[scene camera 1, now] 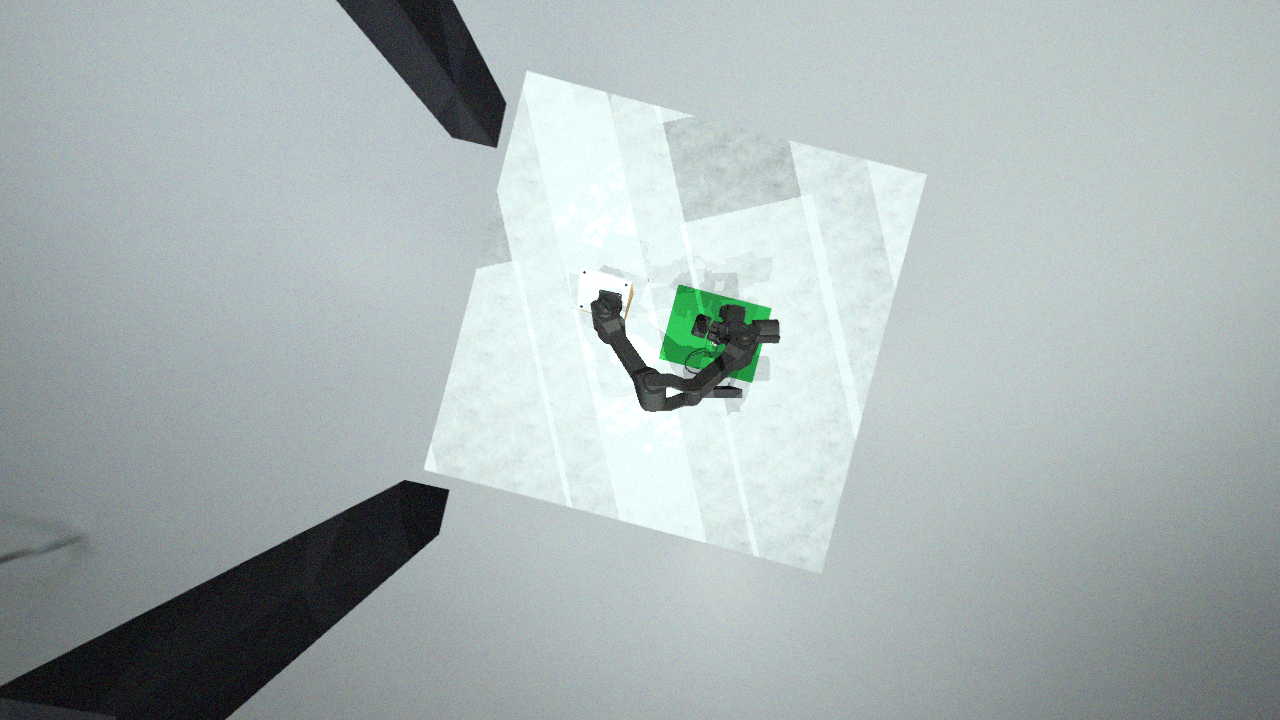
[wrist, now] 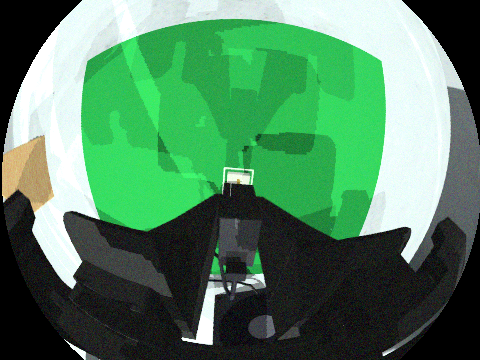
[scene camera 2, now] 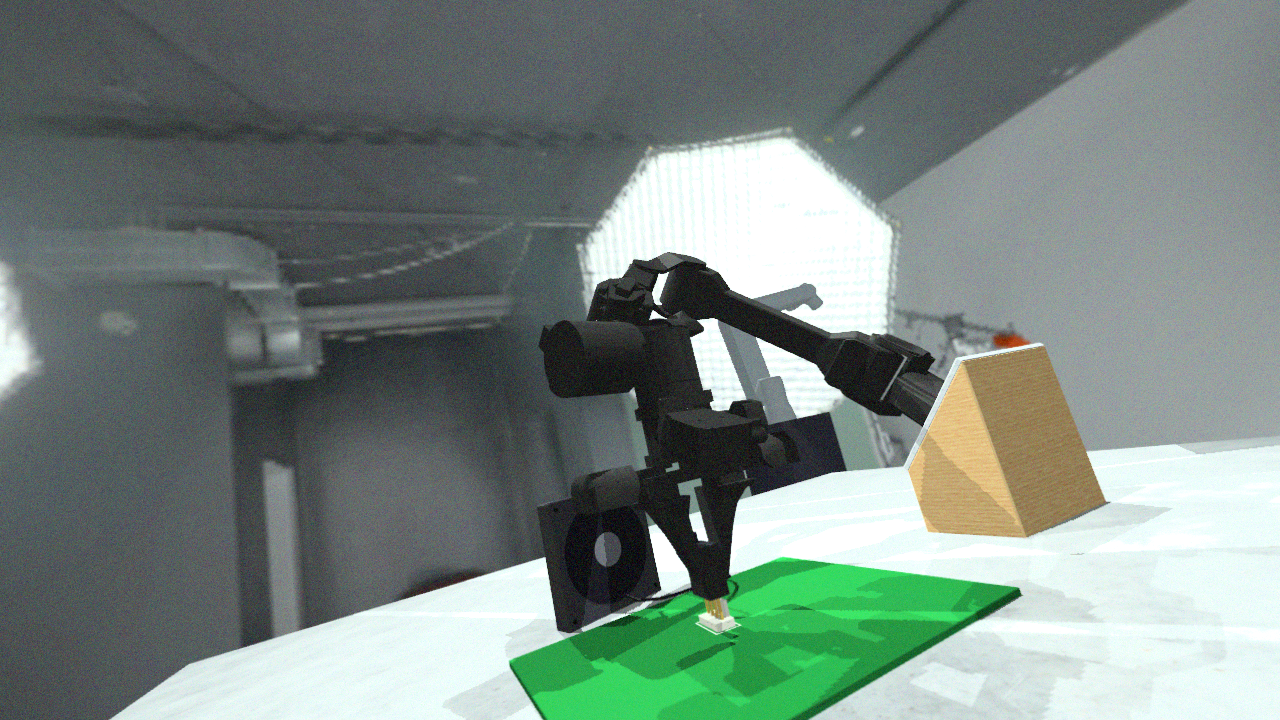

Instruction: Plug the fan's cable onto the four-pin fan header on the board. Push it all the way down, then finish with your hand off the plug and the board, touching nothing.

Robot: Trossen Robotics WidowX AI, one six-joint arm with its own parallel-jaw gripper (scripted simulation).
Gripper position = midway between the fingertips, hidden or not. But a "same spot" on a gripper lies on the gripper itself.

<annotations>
my gripper: scene camera 1 719, 336; wrist; scene camera 2
same spot on my gripper: [wrist: 359, 287] = [scene camera 2: 678, 489]
same spot on green board: [scene camera 1: 679, 344] = [scene camera 2: 784, 576]
</annotations>
